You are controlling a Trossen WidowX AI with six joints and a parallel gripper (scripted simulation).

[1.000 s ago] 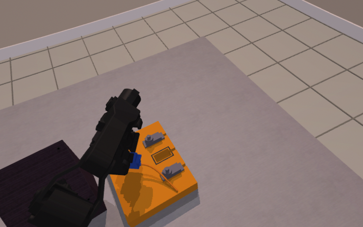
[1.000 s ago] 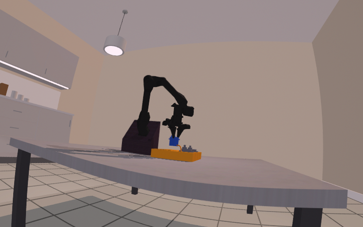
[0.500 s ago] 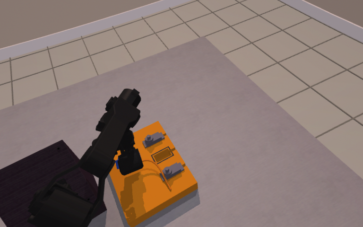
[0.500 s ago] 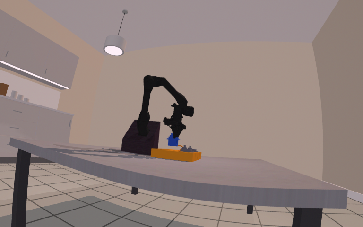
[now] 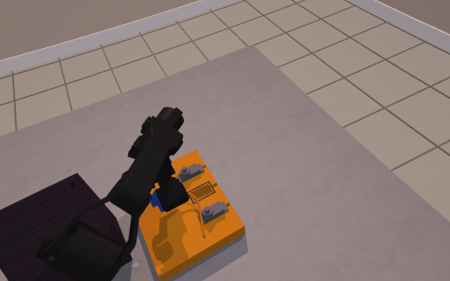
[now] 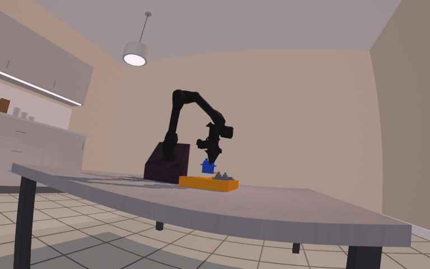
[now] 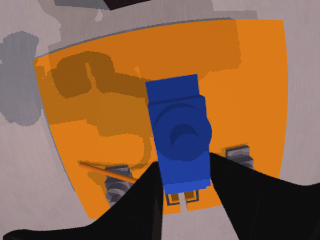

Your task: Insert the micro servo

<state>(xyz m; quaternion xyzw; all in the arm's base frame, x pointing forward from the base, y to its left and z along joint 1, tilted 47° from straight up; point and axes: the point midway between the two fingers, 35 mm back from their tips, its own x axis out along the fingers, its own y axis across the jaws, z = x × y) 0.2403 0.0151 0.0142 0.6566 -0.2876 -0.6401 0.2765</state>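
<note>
My gripper tip is now 10 cm above the orange deck and 3 cm past it.
</note>
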